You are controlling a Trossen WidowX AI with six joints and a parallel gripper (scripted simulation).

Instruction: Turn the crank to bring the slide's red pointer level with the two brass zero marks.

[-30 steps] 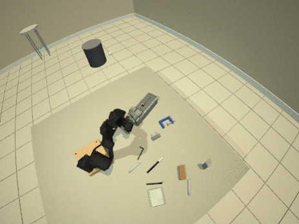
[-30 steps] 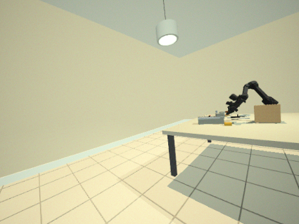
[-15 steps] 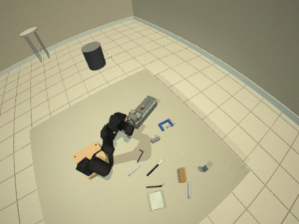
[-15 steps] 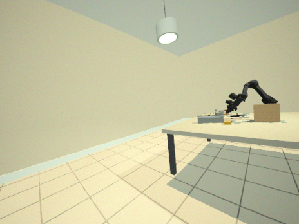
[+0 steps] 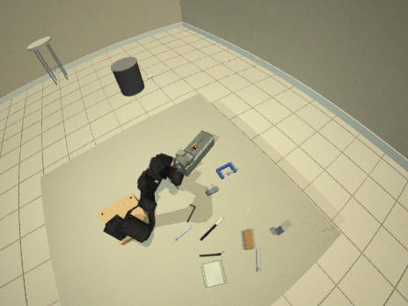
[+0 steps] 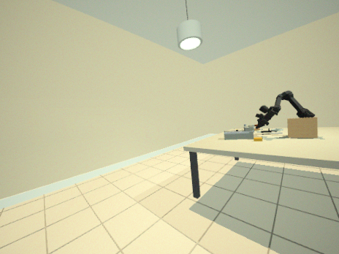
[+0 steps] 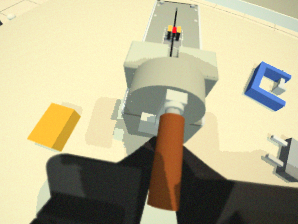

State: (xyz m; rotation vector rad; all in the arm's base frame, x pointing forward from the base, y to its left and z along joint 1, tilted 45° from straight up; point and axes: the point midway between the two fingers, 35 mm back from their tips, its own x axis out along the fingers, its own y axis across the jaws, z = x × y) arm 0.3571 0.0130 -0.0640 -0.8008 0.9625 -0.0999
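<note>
The brown crank handle lies 2 cm behind my gripper tip and 3 cm above it. From my gripper tip the other things lie so: red pointer (16 cm ahead, 4 cm to the left, 1 cm below); grey clamp (8 cm ahead, 18 cm to the right, 8 cm below); orange block (2 cm behind, 15 cm to the left, 8 cm below).
</note>
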